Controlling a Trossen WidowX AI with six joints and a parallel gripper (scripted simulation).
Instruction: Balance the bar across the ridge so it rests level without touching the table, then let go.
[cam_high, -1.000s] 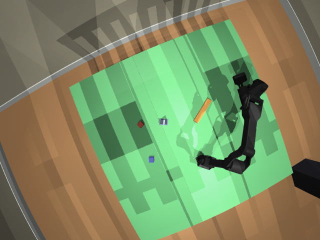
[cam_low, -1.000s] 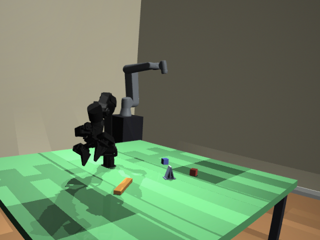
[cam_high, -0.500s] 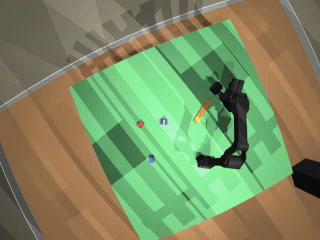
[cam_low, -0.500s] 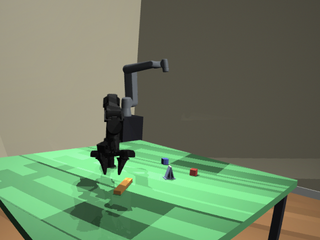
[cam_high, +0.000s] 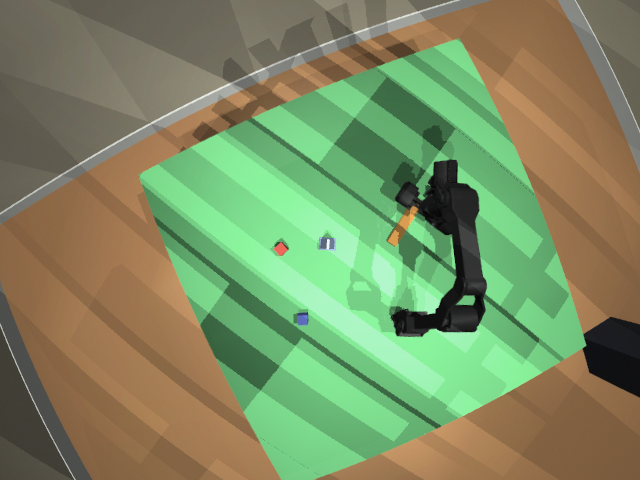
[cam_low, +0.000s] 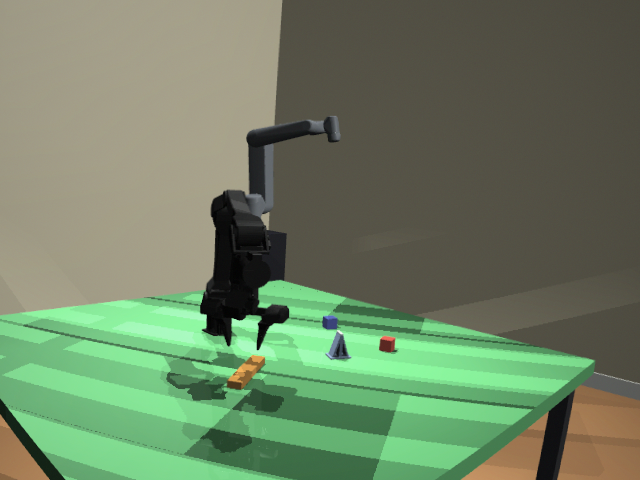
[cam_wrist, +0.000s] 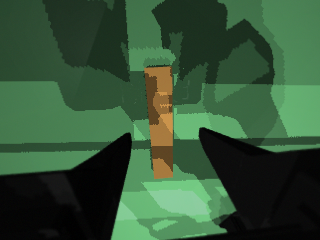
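The bar lies 70 mm below my gripper tip, 30 mm to the left of it and 20 mm behind it. Round my gripper tip: red cube 440 mm to the left, 70 mm ahead, 60 mm below; then blue cube 470 mm to the left, 170 mm behind, 60 mm below; then dark ridge 290 mm to the left, 40 mm below, 20 mm ahead.
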